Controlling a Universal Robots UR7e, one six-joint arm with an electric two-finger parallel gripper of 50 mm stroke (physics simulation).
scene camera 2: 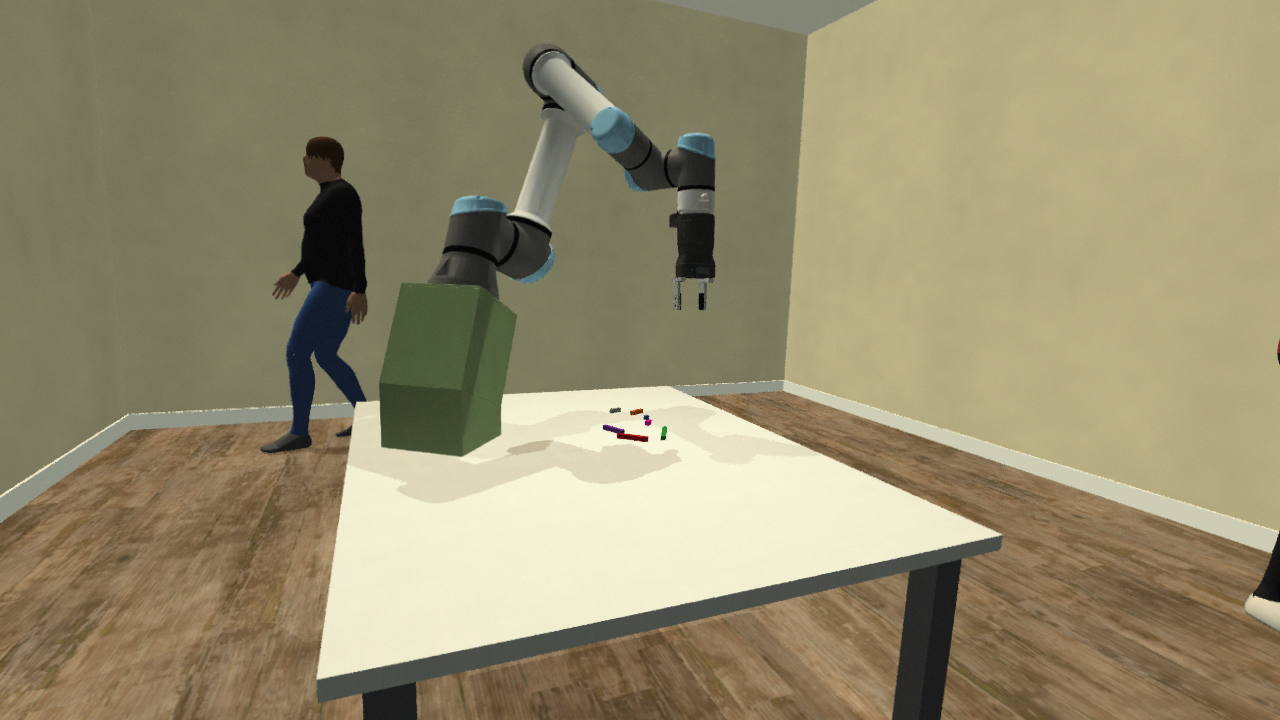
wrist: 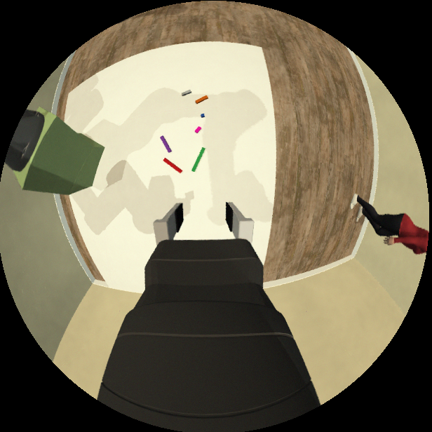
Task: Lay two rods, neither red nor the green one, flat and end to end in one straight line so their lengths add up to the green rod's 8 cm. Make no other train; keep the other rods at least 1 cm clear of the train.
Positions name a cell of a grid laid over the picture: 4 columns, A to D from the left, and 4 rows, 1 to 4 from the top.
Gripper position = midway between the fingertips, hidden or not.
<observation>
My gripper shows in scene camera 2 (C2) and in the wrist view (B2).
</observation>
